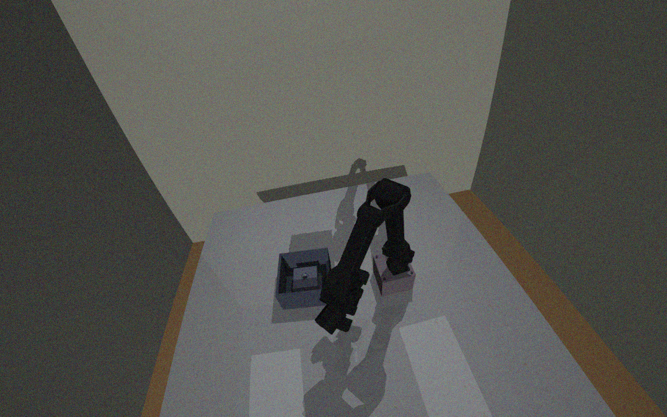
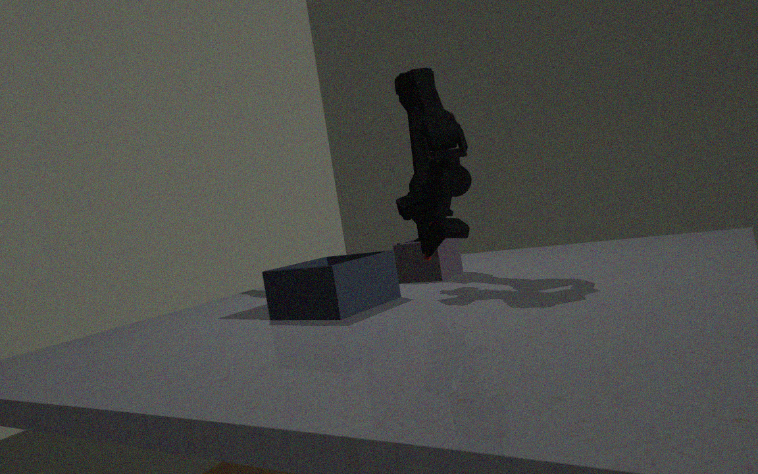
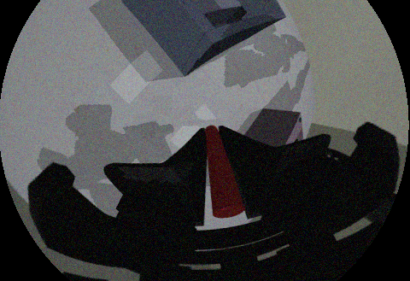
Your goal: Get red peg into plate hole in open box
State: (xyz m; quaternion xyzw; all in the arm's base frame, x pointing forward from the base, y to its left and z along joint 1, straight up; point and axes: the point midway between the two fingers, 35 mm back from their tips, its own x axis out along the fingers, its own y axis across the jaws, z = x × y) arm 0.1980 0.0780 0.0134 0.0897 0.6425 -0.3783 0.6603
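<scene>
The light plate is 13 cm ahead of my gripper tip, 16 cm to the right of it and 3 cm below it. The rest, counted from my gripper tip: blue-grey box: 13 cm ahead, 16 cm to the right, 5 cm below; red peg: 1 cm to the left, 3 cm above.
</scene>
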